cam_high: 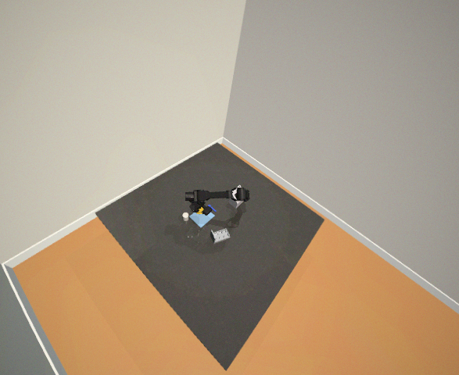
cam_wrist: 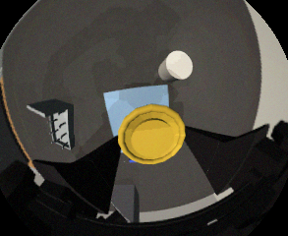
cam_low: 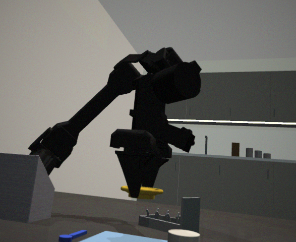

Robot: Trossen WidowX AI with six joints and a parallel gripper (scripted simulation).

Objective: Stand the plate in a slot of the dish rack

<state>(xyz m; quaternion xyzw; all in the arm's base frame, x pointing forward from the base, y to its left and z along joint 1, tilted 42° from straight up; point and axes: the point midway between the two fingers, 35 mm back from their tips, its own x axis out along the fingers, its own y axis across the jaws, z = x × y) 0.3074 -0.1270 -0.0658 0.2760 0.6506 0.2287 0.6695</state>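
My gripper tip is now 230 mm to the right of the grey dish rack, 60 mm above it and 20 mm short of it. From my gripper tip the other things lie so: light blue placemat (80 mm below, 20 mm to the left, 20 mm behind); white cup (80 mm ahead, 60 mm to the right, 60 mm below); yellow plate (10 mm above).
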